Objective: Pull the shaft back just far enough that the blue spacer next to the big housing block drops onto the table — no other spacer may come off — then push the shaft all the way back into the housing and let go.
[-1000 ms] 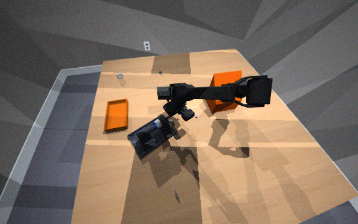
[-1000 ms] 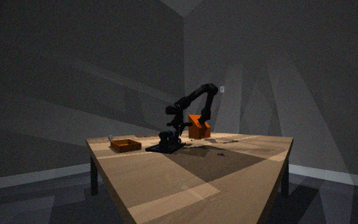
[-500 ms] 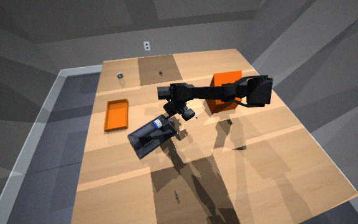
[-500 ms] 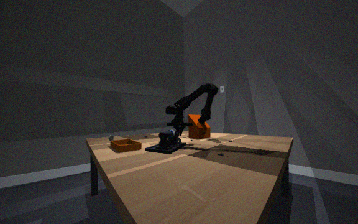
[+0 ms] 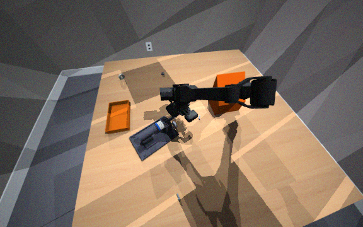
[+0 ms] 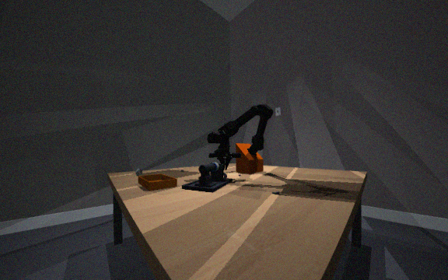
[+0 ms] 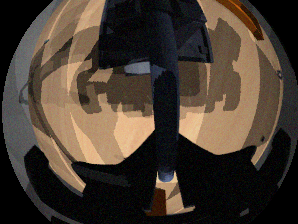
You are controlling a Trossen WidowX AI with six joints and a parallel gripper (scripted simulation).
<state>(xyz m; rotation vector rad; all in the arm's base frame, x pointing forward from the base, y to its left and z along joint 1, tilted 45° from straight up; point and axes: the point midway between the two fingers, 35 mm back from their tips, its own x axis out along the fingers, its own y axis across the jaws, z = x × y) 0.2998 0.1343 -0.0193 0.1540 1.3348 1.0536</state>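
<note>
The shaft is 60 mm ahead of my gripper tip, 40 mm to the left of it and 30 mm above it. Also, from my gripper tip: orange tray: 370 mm ahead, 40 mm to the right, 40 mm below; then white spacer ring: 120 mm ahead, 80 mm to the left, 30 mm above; then blue spacer: 130 mm ahead, 80 mm to the left, 30 mm above.
</note>
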